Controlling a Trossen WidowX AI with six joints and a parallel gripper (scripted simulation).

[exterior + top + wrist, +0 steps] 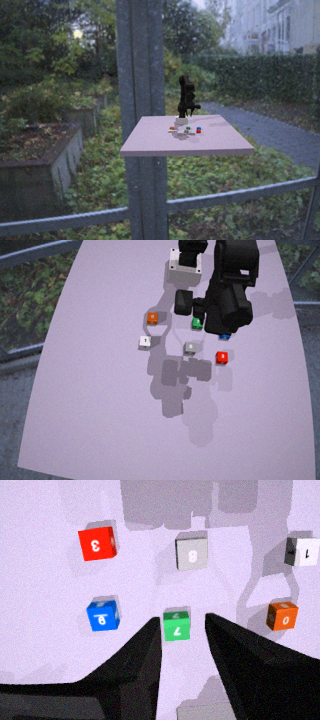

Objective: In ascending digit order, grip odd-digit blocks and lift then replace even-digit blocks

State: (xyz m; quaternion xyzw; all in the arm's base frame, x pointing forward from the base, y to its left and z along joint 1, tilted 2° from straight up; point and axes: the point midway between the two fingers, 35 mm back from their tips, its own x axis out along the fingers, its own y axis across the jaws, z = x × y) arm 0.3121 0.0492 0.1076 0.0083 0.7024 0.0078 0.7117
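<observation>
Now: gripper tip 11 cm above the blue block, 9 cm to the right of it and 5 cm past it. Also, from my gripper tip: grey block 11 cm below, 2 cm to the right, 2 cm ahead; green block 11 cm below, 7 cm behind; red block 11 cm below, 8 cm to the left, 4 cm ahead.
</observation>
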